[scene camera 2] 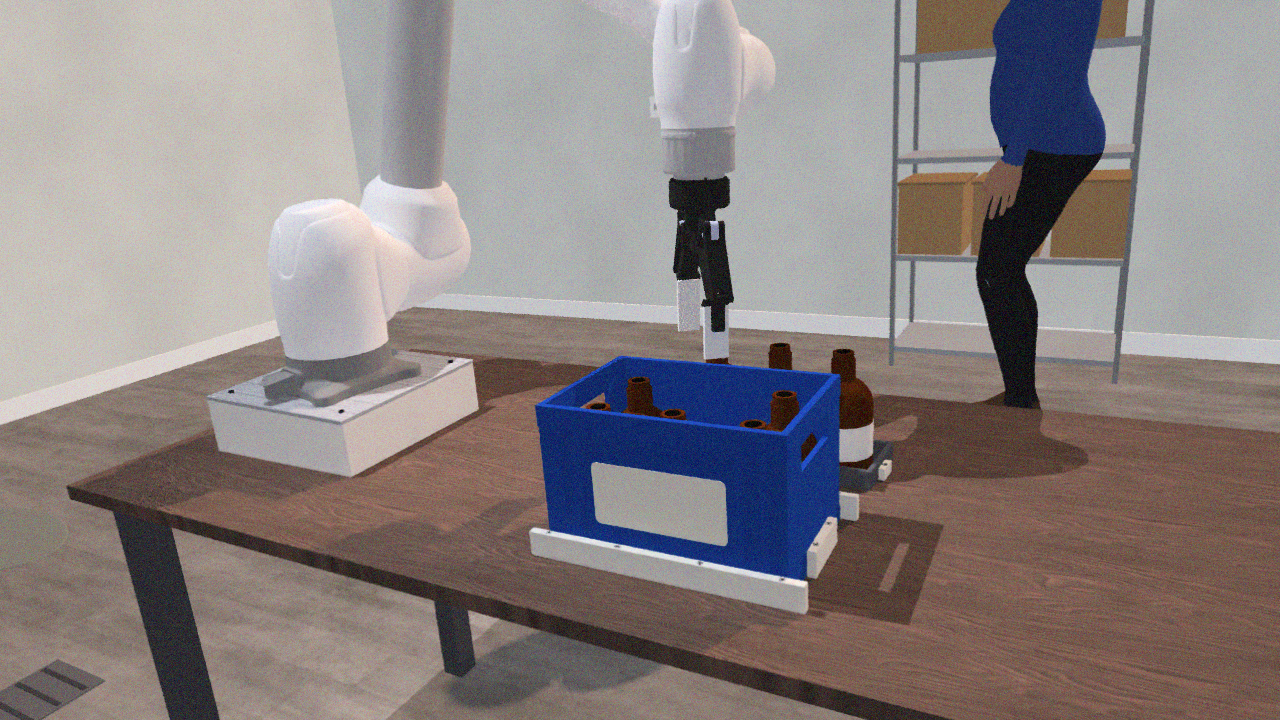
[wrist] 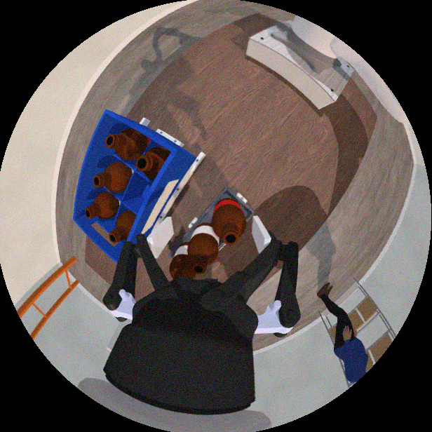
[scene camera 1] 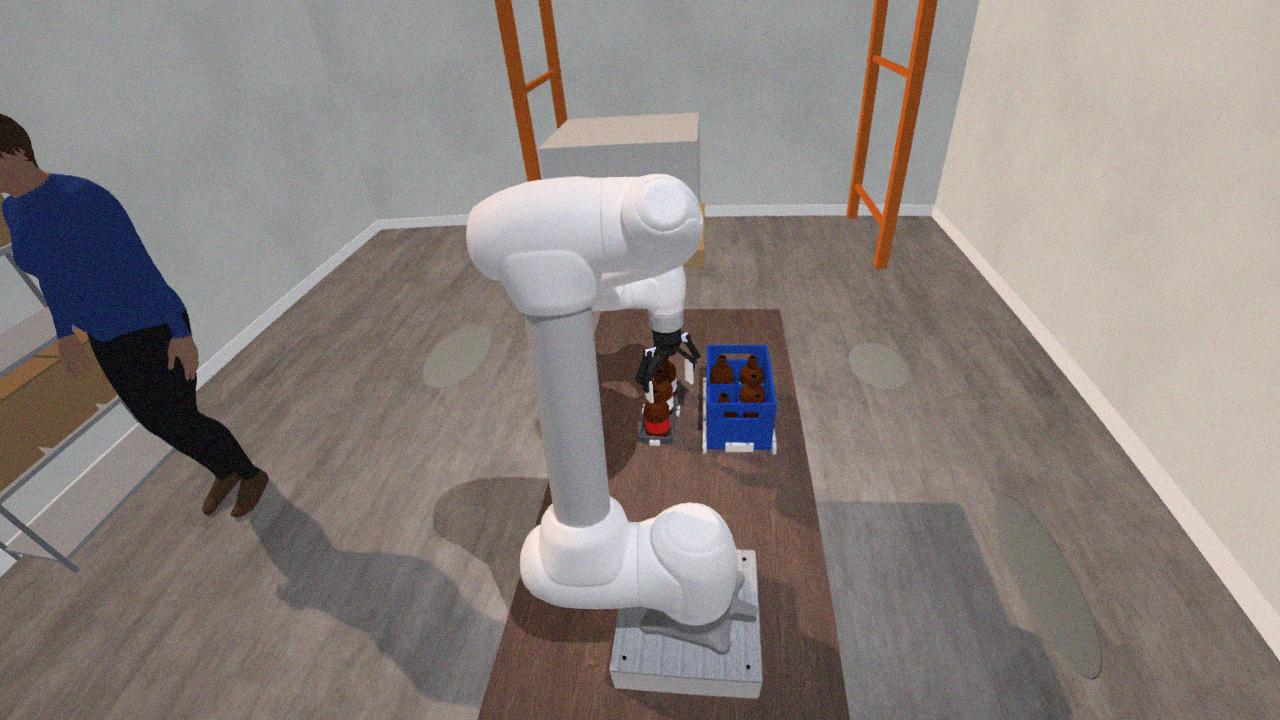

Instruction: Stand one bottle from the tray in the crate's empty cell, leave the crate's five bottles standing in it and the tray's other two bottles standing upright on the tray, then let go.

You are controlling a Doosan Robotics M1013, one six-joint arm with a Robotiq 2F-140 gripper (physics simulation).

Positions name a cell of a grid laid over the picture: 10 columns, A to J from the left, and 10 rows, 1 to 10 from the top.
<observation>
In view: my gripper (scene camera 2: F5), a red-label brown bottle (scene camera 1: F6), a red-label brown bottle (scene camera 2: G6) and a red-label brown bottle (wrist: C4).
My gripper also shows in the wrist view (wrist: E6) and in scene camera 1 (scene camera 1: F6).
</observation>
